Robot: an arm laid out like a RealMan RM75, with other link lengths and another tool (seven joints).
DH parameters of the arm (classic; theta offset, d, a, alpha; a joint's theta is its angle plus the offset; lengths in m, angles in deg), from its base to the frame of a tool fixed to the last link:
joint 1: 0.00 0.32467 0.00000 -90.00
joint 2: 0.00 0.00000 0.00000 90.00
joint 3: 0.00 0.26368 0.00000 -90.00
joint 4: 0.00 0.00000 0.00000 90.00
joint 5: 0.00 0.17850 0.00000 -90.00
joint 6: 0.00 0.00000 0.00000 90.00
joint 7: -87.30 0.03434 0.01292 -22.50
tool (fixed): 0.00 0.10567 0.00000 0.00
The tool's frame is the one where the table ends.
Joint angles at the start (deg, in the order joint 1, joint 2, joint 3, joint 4, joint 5, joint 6, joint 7):
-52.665, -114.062, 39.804, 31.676, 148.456, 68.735, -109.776
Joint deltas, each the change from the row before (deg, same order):
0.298, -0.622, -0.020, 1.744, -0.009, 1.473, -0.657
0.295, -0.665, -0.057, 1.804, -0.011, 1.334, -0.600
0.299, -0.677, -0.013, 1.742, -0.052, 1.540, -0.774
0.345, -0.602, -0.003, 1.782, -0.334, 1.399, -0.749
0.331, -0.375, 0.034, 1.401, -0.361, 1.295, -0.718
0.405, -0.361, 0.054, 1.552, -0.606, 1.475, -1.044
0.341, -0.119, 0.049, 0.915, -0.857, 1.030, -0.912
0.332, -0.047, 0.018, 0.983, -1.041, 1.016, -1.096
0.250, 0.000, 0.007, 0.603, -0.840, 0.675, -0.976
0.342, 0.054, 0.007, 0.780, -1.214, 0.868, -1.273
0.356, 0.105, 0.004, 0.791, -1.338, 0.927, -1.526
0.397, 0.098, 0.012, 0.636, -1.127, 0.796, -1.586
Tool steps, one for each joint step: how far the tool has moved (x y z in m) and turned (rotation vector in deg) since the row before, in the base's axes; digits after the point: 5 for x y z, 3 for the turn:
0.00308, -0.00196, -0.00052, -0.422, -0.616, 0.002
0.00327, -0.00180, -0.00038, -0.270, -0.580, -0.080
0.00324, -0.00241, -0.00092, -0.514, -0.711, 0.117
0.00332, -0.00197, 0.00014, -0.232, -0.856, 0.082
0.00218, -0.00183, 0.00068, -0.282, -0.761, 0.222
0.00233, -0.00197, 0.00126, -0.254, -1.067, 0.477
0.00137, -0.00124, 0.00155, -0.107, -1.160, 0.589
0.00167, -0.00075, 0.00256, 0.070, -1.338, 0.682
0.00089, -0.00046, 0.00190, 0.070, -1.099, 0.711
0.00116, -0.00049, 0.00295, 0.141, -1.506, 0.906
0.00110, -0.00043, 0.00342, 0.136, -1.673, 1.101
-0.00004, -0.00067, 0.00284, 0.053, -1.494, 1.295

